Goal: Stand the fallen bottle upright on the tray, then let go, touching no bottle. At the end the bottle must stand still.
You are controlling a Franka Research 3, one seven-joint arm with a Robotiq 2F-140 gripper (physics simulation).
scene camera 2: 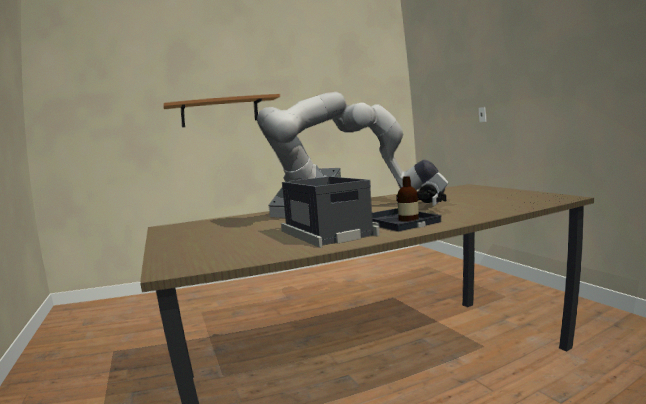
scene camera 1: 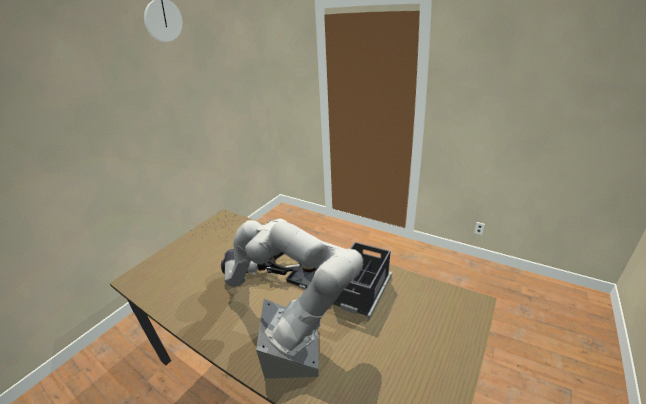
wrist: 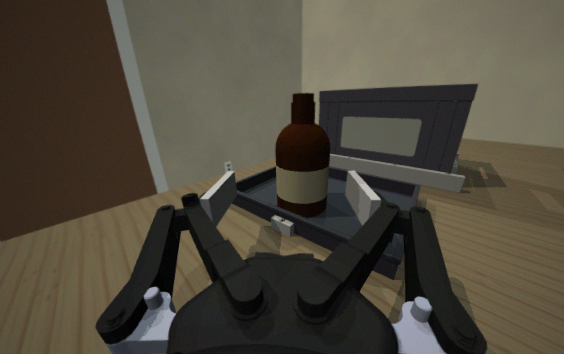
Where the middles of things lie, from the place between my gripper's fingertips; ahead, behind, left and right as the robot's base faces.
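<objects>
Measured from the brown bottle (scene camera 2: pixel 407 197), my gripper is 20 mm below it at this moment, and it is also 10 mm short of it and 50 mm to the left of it.
</objects>
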